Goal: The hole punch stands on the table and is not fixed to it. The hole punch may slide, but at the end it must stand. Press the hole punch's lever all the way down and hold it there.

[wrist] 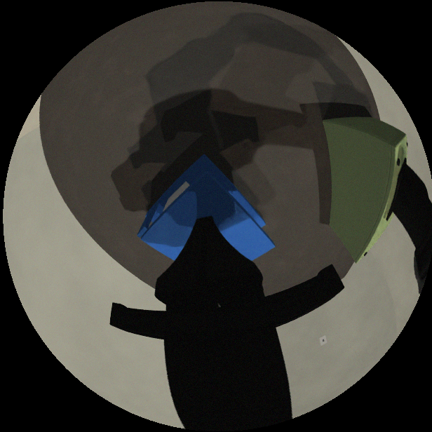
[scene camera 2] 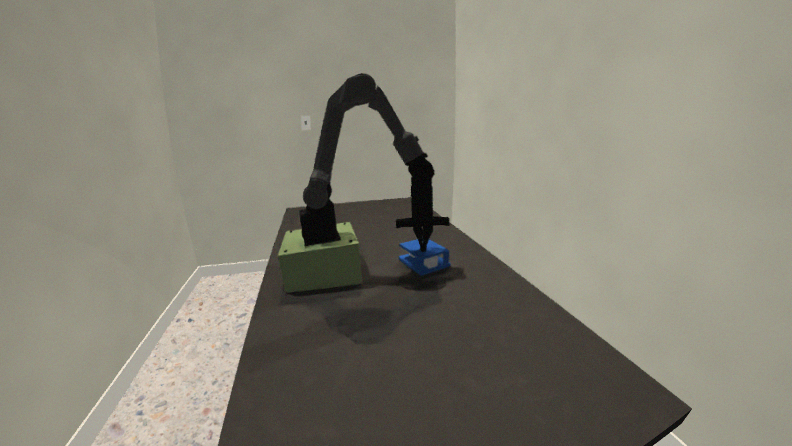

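The blue hole punch (scene camera 2: 437,261) (wrist: 172,220) stands upright on the dark table (scene camera 2: 443,354) (wrist: 90,100). Its lever (scene camera 2: 412,245) (wrist: 247,237) is the blue plate on top. A gap shows between the lever and the base at the left end in the scene view. My gripper (scene camera 2: 423,249) (wrist: 206,225) is shut, with nothing between its fingers, and points down. Its fingertips are at the lever's top, near the side that faces the scene camera. Whether they touch the lever I cannot tell. The gripper hides part of the lever in the wrist view.
The green box (scene camera 2: 321,271) (wrist: 357,180) carries the arm's base and stands left of the hole punch in the scene view, with a gap between them. The table's long right edge runs behind the hole punch, near the wall.
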